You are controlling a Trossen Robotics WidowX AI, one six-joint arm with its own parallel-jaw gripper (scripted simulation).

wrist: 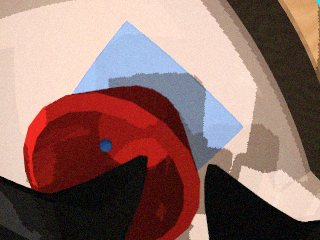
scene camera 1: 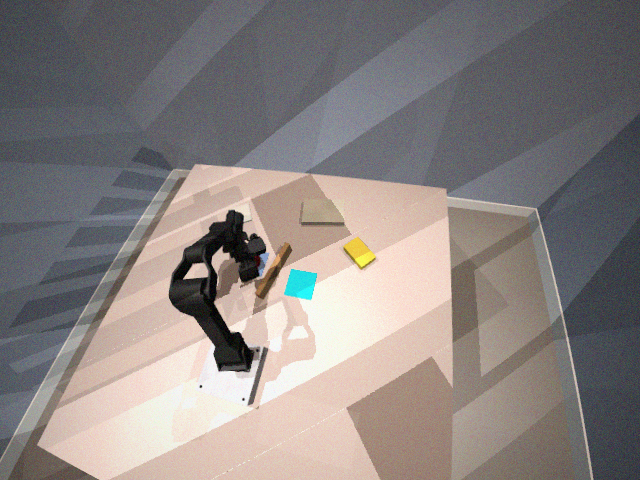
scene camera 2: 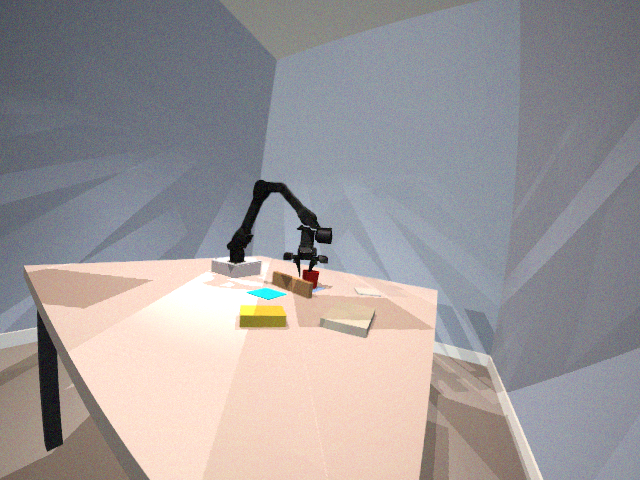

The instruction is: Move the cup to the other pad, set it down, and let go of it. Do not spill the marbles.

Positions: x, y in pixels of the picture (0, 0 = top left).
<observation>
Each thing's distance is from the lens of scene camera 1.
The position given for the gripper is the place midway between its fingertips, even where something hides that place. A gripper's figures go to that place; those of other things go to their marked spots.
gripper (scene camera 1: 251, 264): 95 cm
beige slab (scene camera 1: 315, 211): 104 cm
cyan pad (scene camera 1: 300, 284): 92 cm
The marked spots on the beige slab and the cyan pad are 32 cm apart.
</observation>
